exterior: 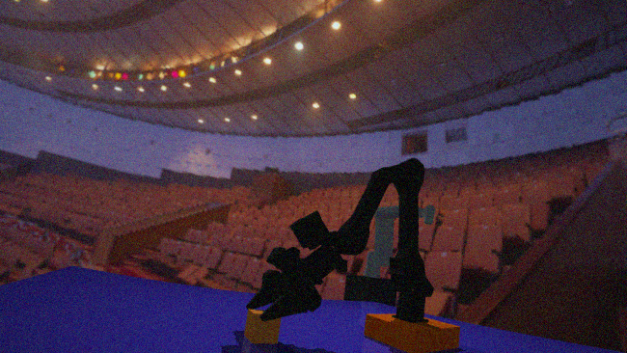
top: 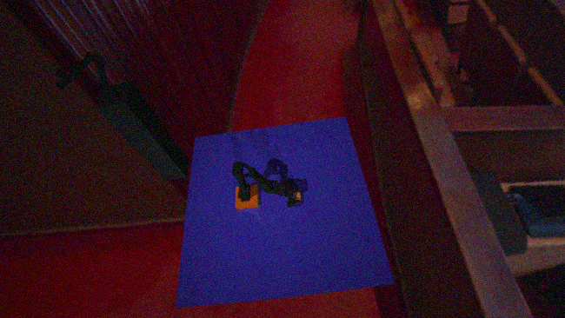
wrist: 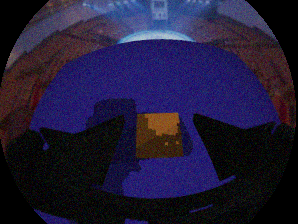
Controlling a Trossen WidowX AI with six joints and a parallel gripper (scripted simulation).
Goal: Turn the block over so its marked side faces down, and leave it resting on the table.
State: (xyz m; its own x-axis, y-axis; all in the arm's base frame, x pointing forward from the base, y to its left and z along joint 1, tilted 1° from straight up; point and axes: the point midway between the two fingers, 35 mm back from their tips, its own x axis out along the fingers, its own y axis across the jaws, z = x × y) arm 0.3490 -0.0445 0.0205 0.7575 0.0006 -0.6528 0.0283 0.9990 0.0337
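Now: the block 30 mm behind my gripper tip and 20 mm below it.
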